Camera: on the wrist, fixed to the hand. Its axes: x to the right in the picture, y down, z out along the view.
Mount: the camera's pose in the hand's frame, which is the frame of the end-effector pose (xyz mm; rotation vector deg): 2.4 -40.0 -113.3 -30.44 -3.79 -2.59
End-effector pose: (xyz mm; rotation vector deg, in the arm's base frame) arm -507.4 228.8 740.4 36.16 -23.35 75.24
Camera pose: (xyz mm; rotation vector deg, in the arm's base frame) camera -476.2 297.7 647.0 13.45 -43.52 61.85
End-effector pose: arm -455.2 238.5 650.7 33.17 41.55 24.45
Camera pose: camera -528.4 248.0 555.9 4.35 30.36 30.45
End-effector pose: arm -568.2 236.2 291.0 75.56 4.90 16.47
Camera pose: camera -584.9 334.7 224.2 45.64 -1.02 11.94
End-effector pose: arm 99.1 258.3 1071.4 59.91 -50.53 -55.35
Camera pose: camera 195.8 280.3 1003.6 33.40 -34.65 -68.49
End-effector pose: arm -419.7 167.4 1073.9 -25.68 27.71 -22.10
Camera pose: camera -486.5 97.1 1003.0 -56.40 29.27 -16.12
